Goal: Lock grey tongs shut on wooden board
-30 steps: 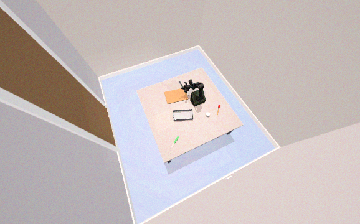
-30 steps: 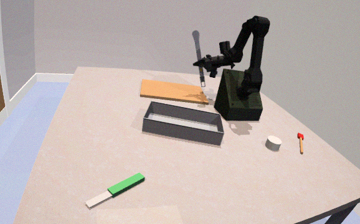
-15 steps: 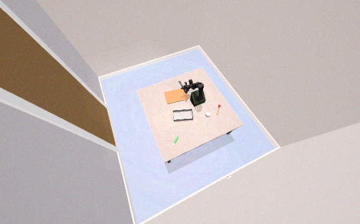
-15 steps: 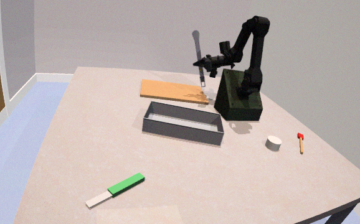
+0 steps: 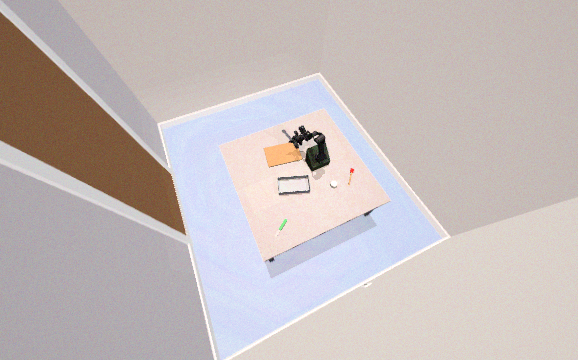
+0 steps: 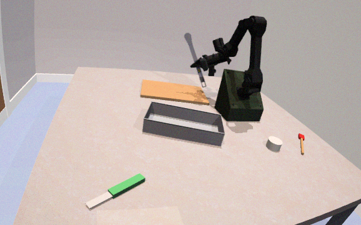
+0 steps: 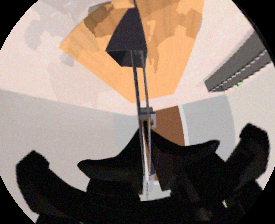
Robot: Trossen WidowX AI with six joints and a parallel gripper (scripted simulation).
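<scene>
Now: the wooden board 70 mm ahead of my gripper tip and 150 mm below it. Also, from my gripper tip: red-headed tool: 390 mm behind, 570 mm to the left, 150 mm below; then grey roasting tin: 170 mm ahead, 380 mm to the left, 130 mm below; then white puck: 180 mm behind, 570 mm to the left, 140 mm below.
</scene>
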